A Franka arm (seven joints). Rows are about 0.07 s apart.
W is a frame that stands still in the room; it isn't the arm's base.
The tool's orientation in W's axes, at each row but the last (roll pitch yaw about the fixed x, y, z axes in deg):
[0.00 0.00 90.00]
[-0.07 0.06 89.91]
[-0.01 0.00 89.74]
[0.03 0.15 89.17]
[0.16 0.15 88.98]
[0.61 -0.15 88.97]
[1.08 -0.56 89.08]
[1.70 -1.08 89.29]
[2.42 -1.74 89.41]
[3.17 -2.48 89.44]
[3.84 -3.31 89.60]
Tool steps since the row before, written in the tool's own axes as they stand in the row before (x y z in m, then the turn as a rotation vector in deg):
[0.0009 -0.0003 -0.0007 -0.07 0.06 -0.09]
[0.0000 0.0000 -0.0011 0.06 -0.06 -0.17]
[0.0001 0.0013 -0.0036 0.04 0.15 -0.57]
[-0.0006 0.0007 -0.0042 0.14 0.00 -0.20]
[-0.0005 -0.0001 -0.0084 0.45 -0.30 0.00]
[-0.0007 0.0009 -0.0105 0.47 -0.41 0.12]
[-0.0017 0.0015 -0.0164 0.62 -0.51 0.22]
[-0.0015 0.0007 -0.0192 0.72 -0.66 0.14]
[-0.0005 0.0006 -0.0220 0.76 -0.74 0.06]
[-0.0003 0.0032 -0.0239 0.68 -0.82 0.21]
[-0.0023 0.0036 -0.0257 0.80 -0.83 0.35]
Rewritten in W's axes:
[0.0003 0.0009 -0.0007 -0.06 -0.07 -0.09]
[0.0000 0.0000 -0.0011 0.06 0.06 -0.17]
[-0.0013 0.0001 -0.0036 -0.15 0.04 -0.57]
[-0.0007 -0.0006 -0.0042 0.00 0.14 -0.20]
[0.0001 -0.0005 -0.0084 0.31 0.44 0.00]
[-0.0010 -0.0007 -0.0105 0.42 0.46 0.12]
[-0.0018 -0.0015 -0.0164 0.52 0.61 0.22]
[-0.0013 -0.0011 -0.0192 0.67 0.71 0.13]
[-0.0015 0.0002 -0.0220 0.75 0.75 0.05]
[-0.0045 0.0008 -0.0237 0.84 0.66 0.19]
[-0.0053 -0.0008 -0.0255 0.86 0.78 0.34]

